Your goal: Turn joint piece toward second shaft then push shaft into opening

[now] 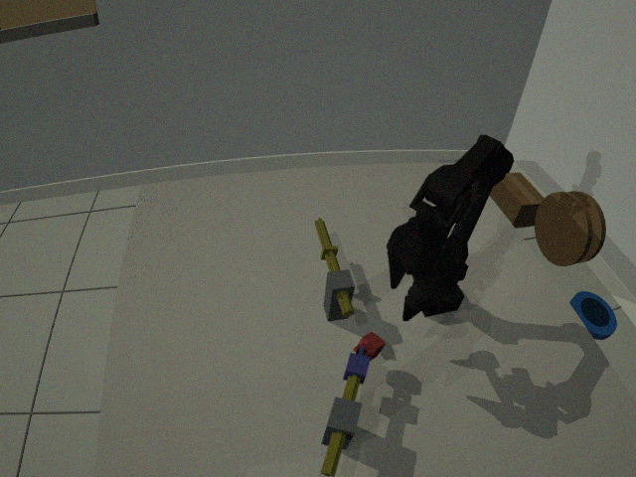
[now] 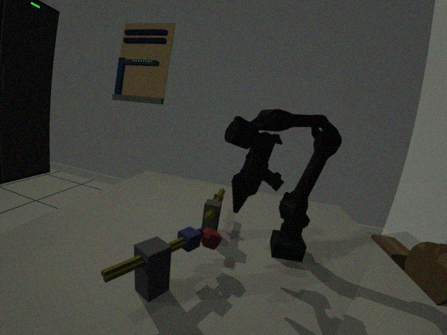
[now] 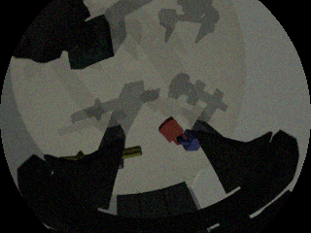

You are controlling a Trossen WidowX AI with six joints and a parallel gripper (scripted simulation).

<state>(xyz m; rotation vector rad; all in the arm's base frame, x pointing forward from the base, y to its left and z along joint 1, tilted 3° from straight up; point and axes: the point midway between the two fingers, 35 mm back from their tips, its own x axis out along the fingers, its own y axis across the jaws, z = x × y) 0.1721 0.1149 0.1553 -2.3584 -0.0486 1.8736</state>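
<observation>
Now: gripper tip 6 cm short of the red joint piece, 4 cm to the right of it and 8 cm above it.
</observation>
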